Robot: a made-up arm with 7 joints. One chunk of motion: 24 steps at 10 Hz.
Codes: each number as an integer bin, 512 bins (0 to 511) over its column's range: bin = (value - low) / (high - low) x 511, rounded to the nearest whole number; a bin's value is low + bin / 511 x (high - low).
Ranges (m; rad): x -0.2..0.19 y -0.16..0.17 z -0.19..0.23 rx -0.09..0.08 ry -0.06..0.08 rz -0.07..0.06
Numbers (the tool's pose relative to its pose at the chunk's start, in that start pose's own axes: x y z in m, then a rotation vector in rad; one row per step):
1: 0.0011 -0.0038 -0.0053 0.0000 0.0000 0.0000
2: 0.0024 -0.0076 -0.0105 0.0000 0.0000 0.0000
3: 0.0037 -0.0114 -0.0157 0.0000 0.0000 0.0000
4: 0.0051 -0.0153 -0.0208 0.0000 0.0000 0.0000
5: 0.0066 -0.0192 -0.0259 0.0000 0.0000 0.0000
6: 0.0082 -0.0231 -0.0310 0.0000 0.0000 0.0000
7: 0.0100 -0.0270 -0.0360 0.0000 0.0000 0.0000
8: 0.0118 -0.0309 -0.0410 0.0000 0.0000 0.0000
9: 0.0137 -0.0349 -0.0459 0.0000 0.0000 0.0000
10: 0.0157 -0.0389 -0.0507 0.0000 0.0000 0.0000
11: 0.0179 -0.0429 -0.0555 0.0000 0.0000 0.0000
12: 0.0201 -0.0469 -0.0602 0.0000 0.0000 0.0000
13: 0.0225 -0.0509 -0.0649 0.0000 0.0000 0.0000
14: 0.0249 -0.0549 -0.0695 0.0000 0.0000 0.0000
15: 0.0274 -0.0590 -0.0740 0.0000 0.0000 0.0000
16: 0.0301 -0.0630 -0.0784 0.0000 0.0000 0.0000
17: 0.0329 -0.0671 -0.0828 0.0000 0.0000 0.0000
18: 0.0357 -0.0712 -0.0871 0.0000 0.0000 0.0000
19: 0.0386 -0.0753 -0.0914 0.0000 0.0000 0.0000
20: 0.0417 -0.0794 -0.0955 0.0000 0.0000 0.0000
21: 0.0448 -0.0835 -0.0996 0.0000 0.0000 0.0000
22: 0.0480 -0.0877 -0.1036 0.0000 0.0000 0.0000
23: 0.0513 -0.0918 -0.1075 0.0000 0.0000 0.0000
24: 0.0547 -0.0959 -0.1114 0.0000 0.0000 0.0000
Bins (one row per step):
1: 263 242 225 271 219 275
2: 265 236 218 271 219 275
3: 267 230 212 271 219 275
4: 269 224 206 271 219 275
5: 271 218 200 271 219 275
6: 273 212 193 271 219 275
7: 275 206 187 271 219 275
8: 278 200 181 271 219 275
9: 280 194 175 271 219 275
10: 283 188 169 271 219 275
11: 286 181 164 271 219 275
12: 288 175 158 271 219 275
13: 292 169 152 271 219 275
14: 295 163 147 271 219 275
15: 298 156 141 271 219 275
16: 301 150 136 271 219 275
17: 305 144 130 271 219 275
18: 309 138 125 271 219 275
19: 313 131 120 271 219 275
20: 317 125 115 271 219 275
21: 321 118 110 271 219 275
22: 325 112 105 271 219 275
23: 329 106 100 271 219 275
24: 334 99 96 271 219 275

